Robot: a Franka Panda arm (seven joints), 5 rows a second.
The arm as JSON. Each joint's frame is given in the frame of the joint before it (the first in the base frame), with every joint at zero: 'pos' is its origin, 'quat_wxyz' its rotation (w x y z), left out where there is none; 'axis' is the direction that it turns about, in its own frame. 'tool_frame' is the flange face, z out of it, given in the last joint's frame.
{
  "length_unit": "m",
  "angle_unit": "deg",
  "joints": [
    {
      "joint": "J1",
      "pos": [
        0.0,
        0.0,
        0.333
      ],
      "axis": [
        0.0,
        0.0,
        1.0
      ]
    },
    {
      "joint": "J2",
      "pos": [
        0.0,
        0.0,
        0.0
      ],
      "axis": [
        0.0,
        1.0,
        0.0
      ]
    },
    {
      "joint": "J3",
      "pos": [
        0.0,
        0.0,
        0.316
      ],
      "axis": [
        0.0,
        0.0,
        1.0
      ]
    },
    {
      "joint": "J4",
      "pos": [
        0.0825,
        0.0,
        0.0
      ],
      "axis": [
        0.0,
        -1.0,
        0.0
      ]
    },
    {
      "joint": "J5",
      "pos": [
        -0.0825,
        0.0,
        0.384
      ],
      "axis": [
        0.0,
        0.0,
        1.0
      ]
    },
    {
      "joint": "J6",
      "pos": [
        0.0,
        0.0,
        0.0
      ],
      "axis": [
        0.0,
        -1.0,
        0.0
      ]
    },
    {
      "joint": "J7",
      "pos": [
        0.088,
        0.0,
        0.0
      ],
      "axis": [
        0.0,
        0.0,
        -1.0
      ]
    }
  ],
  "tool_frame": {
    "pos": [
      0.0,
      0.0,
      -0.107
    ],
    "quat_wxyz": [
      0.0,
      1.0,
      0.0,
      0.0
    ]
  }
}
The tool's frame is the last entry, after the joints.
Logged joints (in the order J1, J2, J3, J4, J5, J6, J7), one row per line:
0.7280 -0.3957 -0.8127 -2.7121 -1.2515 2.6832 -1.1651
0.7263 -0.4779 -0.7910 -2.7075 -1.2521 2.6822 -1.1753
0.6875 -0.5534 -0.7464 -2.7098 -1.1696 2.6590 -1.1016
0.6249 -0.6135 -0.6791 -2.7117 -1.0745 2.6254 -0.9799
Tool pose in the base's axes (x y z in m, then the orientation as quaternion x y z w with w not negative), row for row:
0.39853 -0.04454 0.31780 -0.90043 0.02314 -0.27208 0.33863
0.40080 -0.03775 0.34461 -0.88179 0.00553 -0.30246 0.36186
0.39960 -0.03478 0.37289 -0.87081 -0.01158 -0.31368 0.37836
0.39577 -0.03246 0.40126 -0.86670 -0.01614 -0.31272 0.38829
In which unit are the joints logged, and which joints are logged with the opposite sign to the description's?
The joints are logged in radians. Opposite sign: J5.
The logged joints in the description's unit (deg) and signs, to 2 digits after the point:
41.71 -22.67 -46.56 -155.39 71.71 153.74 -66.76
41.61 -27.38 -45.32 -155.13 71.74 153.68 -67.34
39.39 -31.71 -42.77 -155.26 67.01 152.35 -63.12
35.80 -35.15 -38.91 -155.37 61.56 150.42 -56.14

